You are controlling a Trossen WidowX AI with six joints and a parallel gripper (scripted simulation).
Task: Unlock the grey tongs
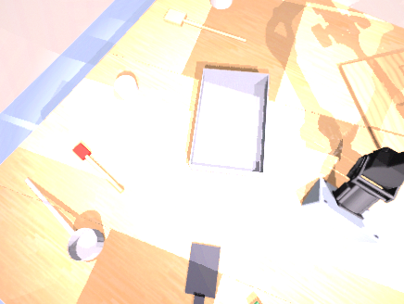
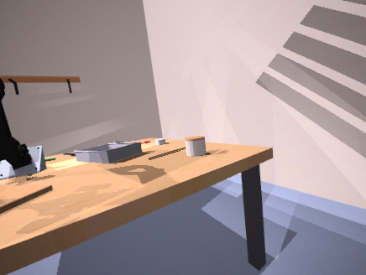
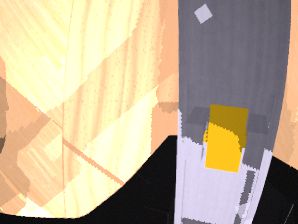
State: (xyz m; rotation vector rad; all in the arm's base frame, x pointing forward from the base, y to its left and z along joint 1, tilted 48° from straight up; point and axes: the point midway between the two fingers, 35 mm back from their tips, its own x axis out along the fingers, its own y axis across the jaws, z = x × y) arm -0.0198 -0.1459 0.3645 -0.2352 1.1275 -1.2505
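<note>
Now: the wooden board 150 mm below my gripper tip, 30 mm behind it and 10 mm to the left of it. The rest, counted from my gripper tip: yellow lock piece 40 mm above, 20 mm ahead, 10 mm to the right; then grey roasting tin 390 mm ahead, 290 mm to the left, 130 mm below; then lidded white jar 640 mm ahead, 140 mm to the right, 130 mm below.
</note>
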